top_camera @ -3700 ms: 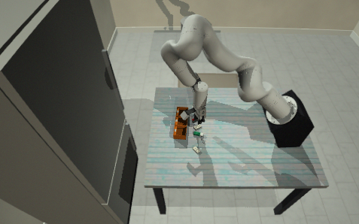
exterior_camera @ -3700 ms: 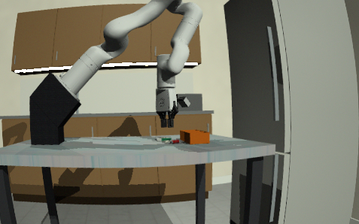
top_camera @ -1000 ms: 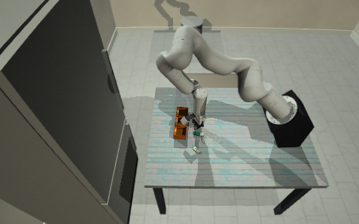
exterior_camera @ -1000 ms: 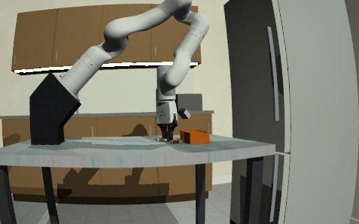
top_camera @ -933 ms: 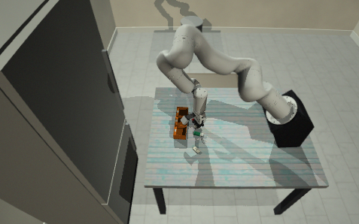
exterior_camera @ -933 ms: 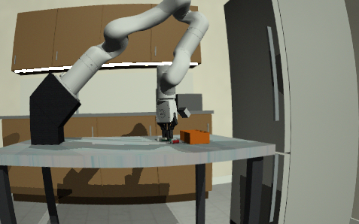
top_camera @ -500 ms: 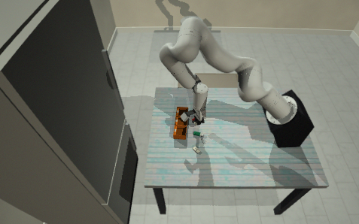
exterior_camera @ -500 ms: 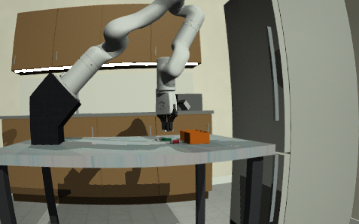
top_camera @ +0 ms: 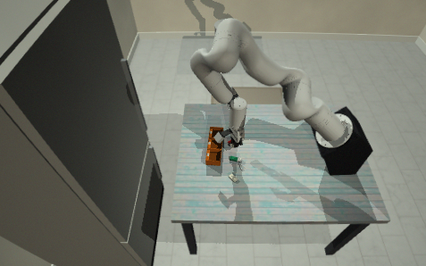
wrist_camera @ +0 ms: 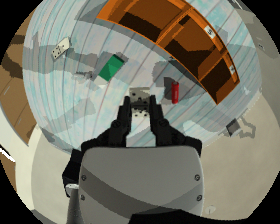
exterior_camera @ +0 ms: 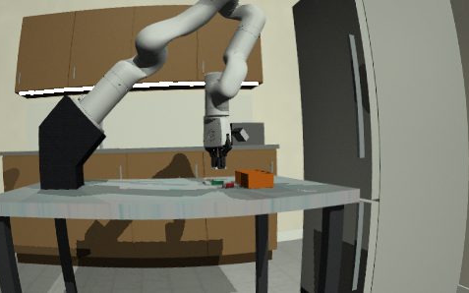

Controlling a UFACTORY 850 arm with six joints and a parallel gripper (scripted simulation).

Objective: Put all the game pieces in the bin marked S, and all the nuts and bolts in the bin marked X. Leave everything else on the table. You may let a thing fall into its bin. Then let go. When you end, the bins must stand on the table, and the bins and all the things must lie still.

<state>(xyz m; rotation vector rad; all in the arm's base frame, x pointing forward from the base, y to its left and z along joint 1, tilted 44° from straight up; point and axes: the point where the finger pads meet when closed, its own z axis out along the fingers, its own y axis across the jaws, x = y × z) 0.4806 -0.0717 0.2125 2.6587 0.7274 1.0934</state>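
The orange bin lies 12 cm ahead of my hand, 6 cm below it and 2 cm to the right of it. Round my hand: bolt (11 cm to the left, 8 cm below, 3 cm behind); then red piece (8 cm below, 7 cm to the right, 2 cm ahead); then green piece (8 cm below, 7 cm to the left, 1 cm behind).
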